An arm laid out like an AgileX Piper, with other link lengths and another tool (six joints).
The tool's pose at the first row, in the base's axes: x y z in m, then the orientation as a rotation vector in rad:
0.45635, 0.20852, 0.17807, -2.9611, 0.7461, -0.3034
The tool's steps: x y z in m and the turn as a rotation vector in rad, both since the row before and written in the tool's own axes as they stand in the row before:
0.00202, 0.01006, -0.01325, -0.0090, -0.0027, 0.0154
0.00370, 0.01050, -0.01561, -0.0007, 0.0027, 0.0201
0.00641, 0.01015, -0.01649, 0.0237, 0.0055, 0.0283
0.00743, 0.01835, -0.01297, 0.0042, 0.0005, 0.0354
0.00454, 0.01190, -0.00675, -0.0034, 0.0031, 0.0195
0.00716, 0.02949, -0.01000, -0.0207, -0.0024, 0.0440
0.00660, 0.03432, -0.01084, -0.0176, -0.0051, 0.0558
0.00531, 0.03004, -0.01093, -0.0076, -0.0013, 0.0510
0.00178, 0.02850, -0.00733, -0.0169, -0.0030, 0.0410
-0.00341, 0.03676, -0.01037, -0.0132, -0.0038, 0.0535
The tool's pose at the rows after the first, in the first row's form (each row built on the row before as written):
0.45069, 0.19842, 0.19019, -2.9621, 0.7716, -0.2958
0.44570, 0.18721, 0.20492, -2.9533, 0.8014, -0.2984
0.44275, 0.17499, 0.22098, -2.9178, 0.8336, -0.3122
0.43666, 0.15510, 0.23227, -2.8956, 0.8825, -0.3115
0.43241, 0.14248, 0.23778, -2.8885, 0.9120, -0.3132
0.41948, 0.11398, 0.24421, -2.8821, 0.9827, -0.2983
0.40186, 0.08265, 0.25105, -2.8637, 1.0681, -0.2795
0.38438, 0.05643, 0.25861, -2.8379, 1.1425, -0.2708
0.36486, 0.03465, 0.26233, -2.8246, 1.2066, -0.2555
0.33455, 0.01178, 0.26772, -2.7977, 1.2857, -0.2401

